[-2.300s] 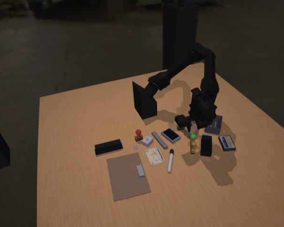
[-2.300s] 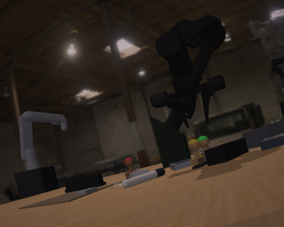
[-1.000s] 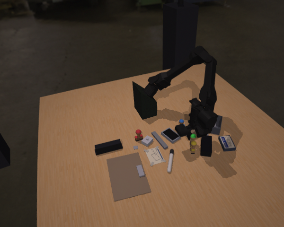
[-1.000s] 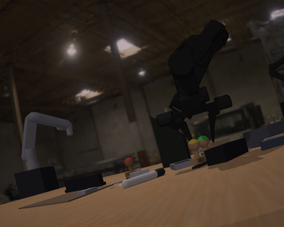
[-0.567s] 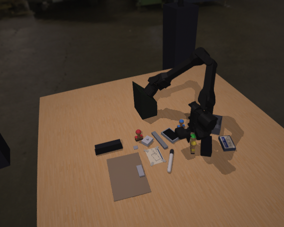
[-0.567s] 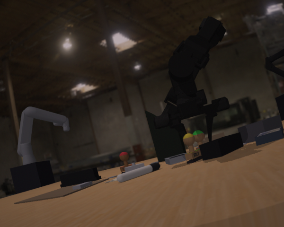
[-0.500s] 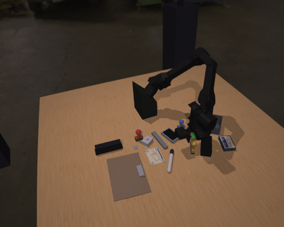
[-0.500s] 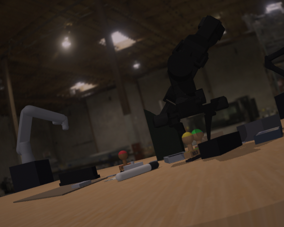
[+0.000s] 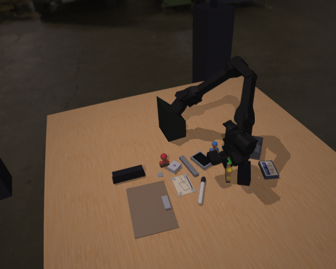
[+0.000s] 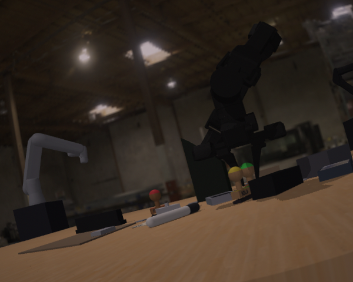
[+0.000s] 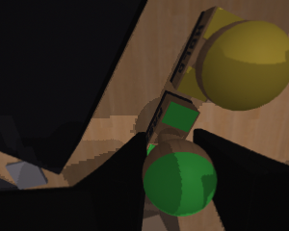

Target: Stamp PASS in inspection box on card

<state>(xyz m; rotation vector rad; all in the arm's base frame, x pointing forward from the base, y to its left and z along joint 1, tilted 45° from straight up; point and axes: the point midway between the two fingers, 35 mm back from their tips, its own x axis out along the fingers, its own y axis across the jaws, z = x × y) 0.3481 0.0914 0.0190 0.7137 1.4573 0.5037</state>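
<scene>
Now: gripper tip 4 cm short of the yellow-knobbed stamp and 2 cm to the left of it. The rest, counted from my gripper tip: green-knobbed PASS stamp: right at my gripper tip; then ink pad: 10 cm behind, 7 cm to the right, 2 cm below; then tan cube: 6 cm behind, 4 cm to the left.
</scene>
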